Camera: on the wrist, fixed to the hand. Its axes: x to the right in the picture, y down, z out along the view.
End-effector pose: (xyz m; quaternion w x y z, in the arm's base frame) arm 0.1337 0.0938 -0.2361 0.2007 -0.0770 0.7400 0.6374
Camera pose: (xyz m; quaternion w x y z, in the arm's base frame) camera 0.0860 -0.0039 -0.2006 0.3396 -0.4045 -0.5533 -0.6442
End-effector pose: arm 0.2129 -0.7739 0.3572 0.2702 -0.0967 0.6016 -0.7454
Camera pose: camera 0.1585 -0.6945 0.2953 0.6676 0.3663 0.5664 -0.3152
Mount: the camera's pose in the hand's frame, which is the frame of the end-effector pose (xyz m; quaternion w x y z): 0.0154 0.0329 -0.1085 0.7207 -0.0690 0.0549 0.6876
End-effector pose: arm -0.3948 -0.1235 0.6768 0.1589 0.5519 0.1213 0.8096
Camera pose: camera -0.5052 -0.1500 0.6630 0.4107 -0.4258 0.3392 -0.7314
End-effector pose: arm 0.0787 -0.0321 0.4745 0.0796 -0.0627 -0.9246 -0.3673
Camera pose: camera 0.0803 -0.0822 0.5773 0.3564 -0.6663 -0.5935 -0.2772
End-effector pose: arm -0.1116 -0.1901 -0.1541 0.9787 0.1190 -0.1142 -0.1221
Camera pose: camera -0.0627 -0.1410 -0.2451 0.8038 -0.0536 -0.1020 0.5836
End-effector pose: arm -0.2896 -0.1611 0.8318 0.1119 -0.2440 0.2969 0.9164
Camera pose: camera -0.2730 -0.2514 0.7635 0.5826 0.0297 -0.3247 -0.7445
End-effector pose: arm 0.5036 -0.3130 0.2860 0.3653 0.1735 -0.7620 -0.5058
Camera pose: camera 0.5761 -0.3786 0.3454 0.6649 -0.3963 -0.6135 -0.1564
